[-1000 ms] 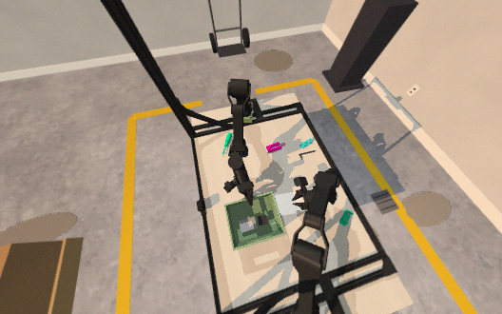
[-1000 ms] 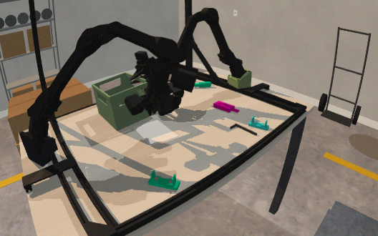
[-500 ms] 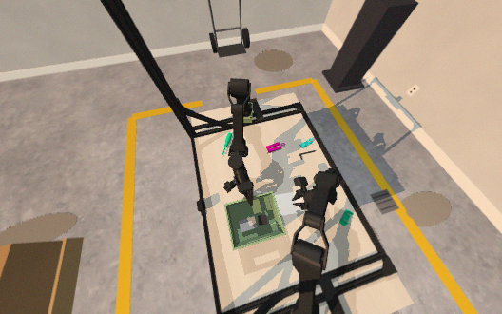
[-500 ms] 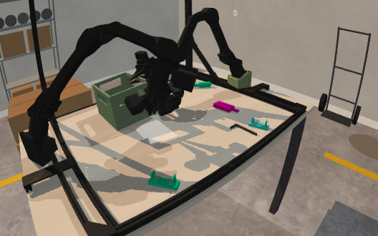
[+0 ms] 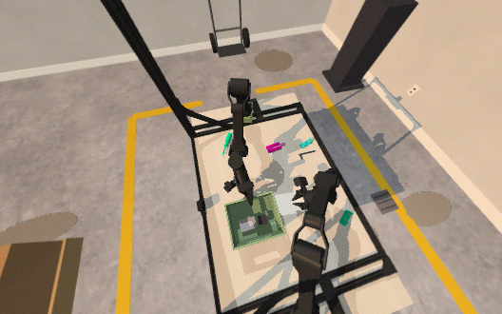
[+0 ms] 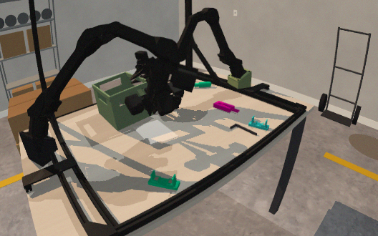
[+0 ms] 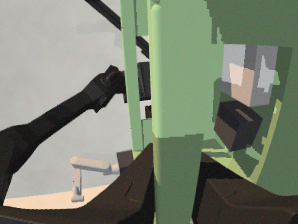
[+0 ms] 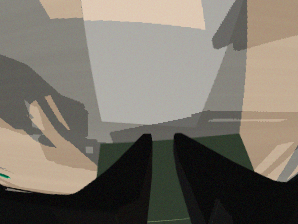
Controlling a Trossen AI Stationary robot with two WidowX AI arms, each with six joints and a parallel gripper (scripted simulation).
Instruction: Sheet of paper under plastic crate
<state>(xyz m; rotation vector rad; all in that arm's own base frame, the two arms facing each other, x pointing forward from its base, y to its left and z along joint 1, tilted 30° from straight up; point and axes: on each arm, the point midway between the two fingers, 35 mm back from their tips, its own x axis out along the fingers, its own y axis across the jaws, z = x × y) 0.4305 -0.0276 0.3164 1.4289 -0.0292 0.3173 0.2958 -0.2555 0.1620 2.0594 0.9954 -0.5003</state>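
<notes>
Now: right hand 20 mm past the paper sheet, 10 mm to the right of it and 100 mm above it. From my right hand the other things lie so: black hex key: 160 mm ahead, 250 mm to the left, 100 mm below; green clamp: 230 mm ahead, 120 mm to the right, 90 mm below; green plastic crate: 210 mm behind, 20 mm to the right, 20 mm below.
</notes>
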